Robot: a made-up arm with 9 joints. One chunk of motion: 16 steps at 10 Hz.
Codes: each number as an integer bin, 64 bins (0 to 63) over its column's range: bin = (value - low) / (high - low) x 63, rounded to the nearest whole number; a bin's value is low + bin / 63 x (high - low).
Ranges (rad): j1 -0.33..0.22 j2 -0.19..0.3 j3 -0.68..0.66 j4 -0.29..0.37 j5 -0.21..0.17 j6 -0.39..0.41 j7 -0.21..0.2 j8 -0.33..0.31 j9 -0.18..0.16
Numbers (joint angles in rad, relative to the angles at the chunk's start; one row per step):
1: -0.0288 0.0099 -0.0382 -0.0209 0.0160 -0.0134 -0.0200 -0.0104 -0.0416
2: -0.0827 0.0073 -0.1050 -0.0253 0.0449 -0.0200 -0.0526 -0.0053 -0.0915
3: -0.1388 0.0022 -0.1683 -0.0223 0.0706 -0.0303 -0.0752 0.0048 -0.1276
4: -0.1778 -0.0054 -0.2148 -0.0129 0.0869 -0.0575 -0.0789 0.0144 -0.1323
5: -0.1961 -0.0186 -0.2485 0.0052 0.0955 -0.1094 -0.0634 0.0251 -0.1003
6: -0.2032 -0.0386 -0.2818 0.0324 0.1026 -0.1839 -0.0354 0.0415 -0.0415
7: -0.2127 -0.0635 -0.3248 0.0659 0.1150 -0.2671 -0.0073 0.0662 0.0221
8: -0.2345 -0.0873 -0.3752 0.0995 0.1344 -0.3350 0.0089 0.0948 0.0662
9: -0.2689 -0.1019 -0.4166 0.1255 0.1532 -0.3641 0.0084 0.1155 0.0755
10: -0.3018 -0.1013 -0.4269 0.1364 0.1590 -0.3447 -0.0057 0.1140 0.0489
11: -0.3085 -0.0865 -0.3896 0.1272 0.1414 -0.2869 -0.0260 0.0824 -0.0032
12: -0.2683 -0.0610 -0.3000 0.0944 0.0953 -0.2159 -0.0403 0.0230 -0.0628
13: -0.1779 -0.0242 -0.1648 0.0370 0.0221 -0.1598 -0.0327 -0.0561 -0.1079
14: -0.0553 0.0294 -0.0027 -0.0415 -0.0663 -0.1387 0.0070 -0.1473 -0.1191
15: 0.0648 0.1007 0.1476 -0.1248 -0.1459 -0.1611 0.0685 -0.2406 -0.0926
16: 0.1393 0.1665 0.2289 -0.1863 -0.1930 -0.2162 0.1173 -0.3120 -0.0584
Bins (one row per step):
1: 35 26 30 26 37 30 29 31 26
2: 28 25 27 25 42 29 24 32 16
3: 22 25 24 26 47 28 21 33 10
4: 17 24 22 26 49 26 20 34 9
5: 15 22 20 28 51 22 23 35 15
6: 15 19 19 31 52 16 27 37 26
7: 13 16 17 34 54 10 31 39 37
8: 11 13 14 37 57 4 34 42 46
9: 7 11 12 40 60 2 34 44 47
10: 3 11 12 41 61 4 31 44 42
11: 2 13 14 40 58 8 28 41 33
12: 7 17 18 37 51 14 26 35 22
13: 17 21 24 31 38 18 27 27 13
14: 31 28 32 24 24 20 33 18 11
15: 45 37 39 16 11 18 43 9 16
16: 54 46 43 10 3 14 50 2 23

